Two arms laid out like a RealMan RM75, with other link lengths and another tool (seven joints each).
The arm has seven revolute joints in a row. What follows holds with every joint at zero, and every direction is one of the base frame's.
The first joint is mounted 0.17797 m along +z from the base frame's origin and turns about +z.
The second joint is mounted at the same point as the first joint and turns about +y.
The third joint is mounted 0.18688 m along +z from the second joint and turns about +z.
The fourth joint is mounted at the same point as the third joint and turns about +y.
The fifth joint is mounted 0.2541 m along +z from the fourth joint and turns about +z.
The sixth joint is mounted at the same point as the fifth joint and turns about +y.
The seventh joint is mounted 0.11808 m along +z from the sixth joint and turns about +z.
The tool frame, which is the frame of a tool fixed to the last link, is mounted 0.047 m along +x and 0.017 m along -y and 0.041 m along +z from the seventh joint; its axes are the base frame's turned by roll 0, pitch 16.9 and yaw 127.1 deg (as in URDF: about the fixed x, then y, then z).
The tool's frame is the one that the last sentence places.
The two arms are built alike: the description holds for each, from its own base.
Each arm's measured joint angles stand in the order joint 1, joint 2, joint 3, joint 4, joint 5, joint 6, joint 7.
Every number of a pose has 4 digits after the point. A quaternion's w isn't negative.
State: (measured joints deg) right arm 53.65 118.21 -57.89 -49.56 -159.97 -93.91 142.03; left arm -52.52 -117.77 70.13 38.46 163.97 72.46 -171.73
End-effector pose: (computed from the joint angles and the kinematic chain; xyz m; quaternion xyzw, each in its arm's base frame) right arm 0.1941 0.3620 -0.0174 -0.0248 0.9947 -0.0063 0.0994; left arm -0.2050 0.4556 -0.0651 0.8724 -0.4146 -0.2152 0.1439
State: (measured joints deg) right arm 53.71 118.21 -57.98 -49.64 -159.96 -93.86 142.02; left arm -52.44 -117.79 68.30 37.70 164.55 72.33 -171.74
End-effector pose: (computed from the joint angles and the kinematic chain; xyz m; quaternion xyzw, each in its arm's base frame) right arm 0.1935 0.3625 -0.0173 -0.0265 0.9946 -0.0057 0.0998; left arm -0.2116 0.4545 -0.0632 0.8793 -0.4036 -0.2109 0.1393
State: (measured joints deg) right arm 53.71 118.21 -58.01 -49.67 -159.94 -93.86 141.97; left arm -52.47 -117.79 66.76 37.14 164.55 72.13 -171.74
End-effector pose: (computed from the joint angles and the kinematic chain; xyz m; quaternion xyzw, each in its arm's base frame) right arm 0.1933 0.3626 -0.0173 -0.0272 0.9946 -0.0058 0.0998; left arm -0.2150 0.4542 -0.0621 0.8856 -0.3958 -0.2041 0.1324
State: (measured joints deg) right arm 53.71 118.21 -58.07 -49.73 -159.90 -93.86 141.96; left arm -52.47 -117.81 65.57 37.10 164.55 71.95 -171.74
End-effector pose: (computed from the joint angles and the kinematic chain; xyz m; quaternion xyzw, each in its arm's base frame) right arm 0.1930 0.3628 -0.0173 -0.0280 0.9946 -0.0057 0.0999; left arm -0.2159 0.4551 -0.0603 0.8895 -0.3917 -0.1995 0.1245
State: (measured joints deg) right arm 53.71 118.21 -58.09 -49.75 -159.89 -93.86 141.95; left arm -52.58 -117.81 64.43 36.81 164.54 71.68 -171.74
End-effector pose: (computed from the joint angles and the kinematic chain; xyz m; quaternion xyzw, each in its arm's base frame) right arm 0.1929 0.3628 -0.0173 -0.0282 0.9946 -0.0057 0.0999; left arm -0.2171 0.4558 -0.0591 0.8932 -0.3877 -0.1950 0.1176
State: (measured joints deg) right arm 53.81 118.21 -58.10 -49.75 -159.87 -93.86 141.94; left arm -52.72 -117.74 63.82 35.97 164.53 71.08 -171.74
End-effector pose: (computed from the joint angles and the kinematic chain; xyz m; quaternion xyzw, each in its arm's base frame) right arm 0.1923 0.3632 -0.0173 -0.0293 0.9946 -0.0057 0.0998; left arm -0.2201 0.4557 -0.0597 0.8957 -0.3839 -0.1930 0.1144
